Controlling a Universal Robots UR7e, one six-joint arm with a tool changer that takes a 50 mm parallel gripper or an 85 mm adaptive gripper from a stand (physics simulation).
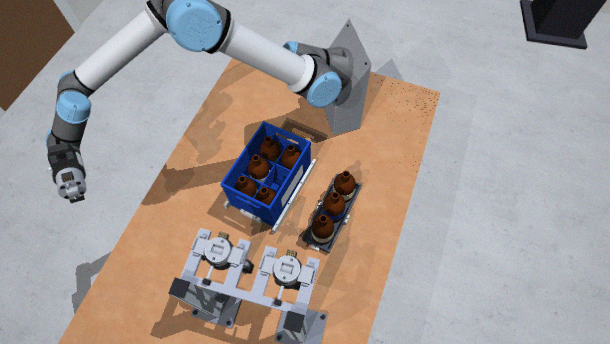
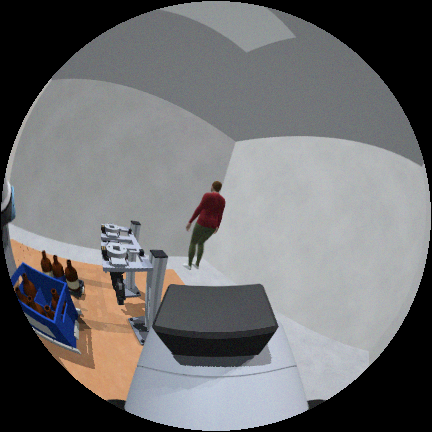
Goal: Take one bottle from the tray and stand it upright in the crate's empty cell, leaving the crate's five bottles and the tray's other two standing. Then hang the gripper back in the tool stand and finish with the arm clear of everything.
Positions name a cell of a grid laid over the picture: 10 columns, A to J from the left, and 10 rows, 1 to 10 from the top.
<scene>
A gripper shows in image 1 (D8) and in image 2 (C6).
</scene>
